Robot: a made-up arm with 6 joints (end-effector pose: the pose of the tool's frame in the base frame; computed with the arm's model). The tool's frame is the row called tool.
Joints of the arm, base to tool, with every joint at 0 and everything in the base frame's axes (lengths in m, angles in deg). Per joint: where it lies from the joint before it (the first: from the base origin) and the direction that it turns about. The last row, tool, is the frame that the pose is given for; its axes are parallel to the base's.
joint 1: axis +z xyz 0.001 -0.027 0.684
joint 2: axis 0 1 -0.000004 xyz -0.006 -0.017 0.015
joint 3: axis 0 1 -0.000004 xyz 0.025 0.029 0.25
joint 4: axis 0 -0.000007 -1 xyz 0.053 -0.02 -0.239
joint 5: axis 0 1 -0.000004 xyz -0.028 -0.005 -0.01
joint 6: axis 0 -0.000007 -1 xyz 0.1 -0.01 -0.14
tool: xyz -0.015 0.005 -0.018
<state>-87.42 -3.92 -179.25 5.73 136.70 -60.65</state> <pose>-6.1 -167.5 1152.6 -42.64 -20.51 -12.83</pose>
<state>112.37 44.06 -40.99 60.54 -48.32 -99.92</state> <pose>43.1 285.7 575.1 -46.06 9.87 148.74</pose>
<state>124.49 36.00 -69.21 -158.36 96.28 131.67</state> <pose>-249.3 468.4 729.1 -143.30 -41.82 -130.90</pose>
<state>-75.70 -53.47 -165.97 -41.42 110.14 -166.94</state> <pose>-238.7 233.2 1159.6 -106.55 50.46 -37.77</pose>
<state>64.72 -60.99 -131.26 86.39 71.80 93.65</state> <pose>-267.7 -275.8 1222.8 108.76 -8.77 62.23</pose>
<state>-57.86 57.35 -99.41 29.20 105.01 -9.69</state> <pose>236.4 -251.7 510.8 51.50 53.24 -30.88</pose>
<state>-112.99 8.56 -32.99 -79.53 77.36 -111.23</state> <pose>-259.3 -202.5 617.2 74.15 3.63 61.75</pose>
